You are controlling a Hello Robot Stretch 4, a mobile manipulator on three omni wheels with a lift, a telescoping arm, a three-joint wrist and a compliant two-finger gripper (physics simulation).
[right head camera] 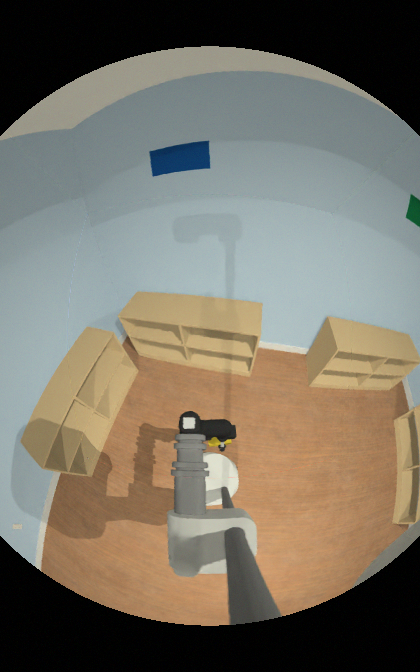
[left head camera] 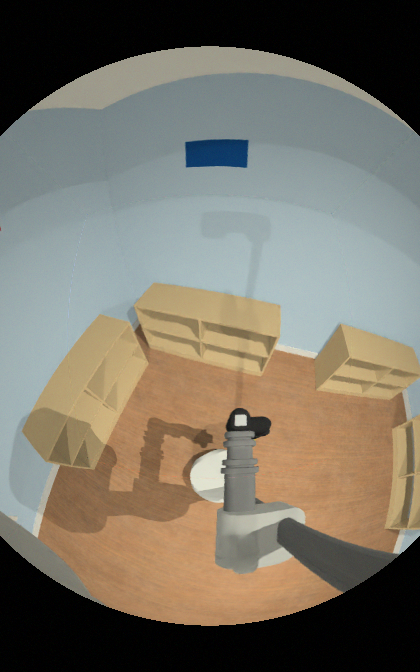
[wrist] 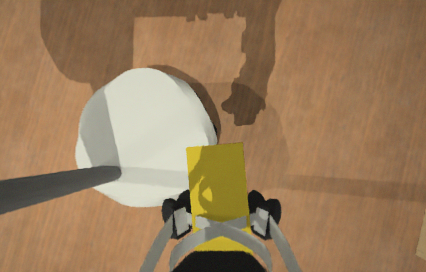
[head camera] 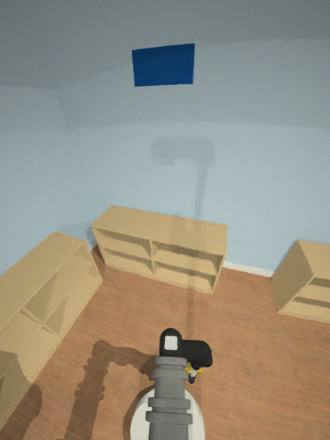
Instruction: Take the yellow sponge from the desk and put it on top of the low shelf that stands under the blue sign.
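Where they show: gripper, fingertip midpoint: (wrist: 221, 205) (head camera: 190, 368); robot's base, origin of the base link: (wrist: 158, 140).
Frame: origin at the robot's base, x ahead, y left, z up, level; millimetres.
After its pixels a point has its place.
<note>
The yellow sponge (wrist: 218, 180) @(x 220, y -56, z 692 mm) (right head camera: 218, 442) is held between the two fingertips of my gripper (wrist: 221, 205) @(x 223, y -87, z 637 mm), which is shut on it. In the head camera view, bits of the sponge (head camera: 189, 370) @(x 207, y -78, z 692 mm) show beside the wrist; the rest is hidden by the arm and wrist. The blue sign (head camera: 164, 65) @(x 1436, y 72, z 1727 mm) (left head camera: 217, 153) (right head camera: 180, 158) is on the wall ahead. Under it stands the low wooden shelf (head camera: 165, 223) @(x 1270, y 73, z 582 mm) (left head camera: 215, 303) (right head camera: 200, 310), with a flat bare top and open compartments. My gripper is over the floor in front of this shelf, apart from it. The desk does not show.
A second low shelf (head camera: 41, 257) @(x 811, y 1017, z 582 mm) (left head camera: 82, 365) (right head camera: 70, 380) stands along the left wall. Another shelf (head camera: 296, 272) @(x 871, y -1019, z 416 mm) (left head camera: 332, 350) (right head camera: 325, 345) stands to the right, and one more (left head camera: 398, 465) (right head camera: 404, 455) at the right edge. My round white base (wrist: 150, 130) @(x 24, y 21, z 187 mm) is below the arm.
</note>
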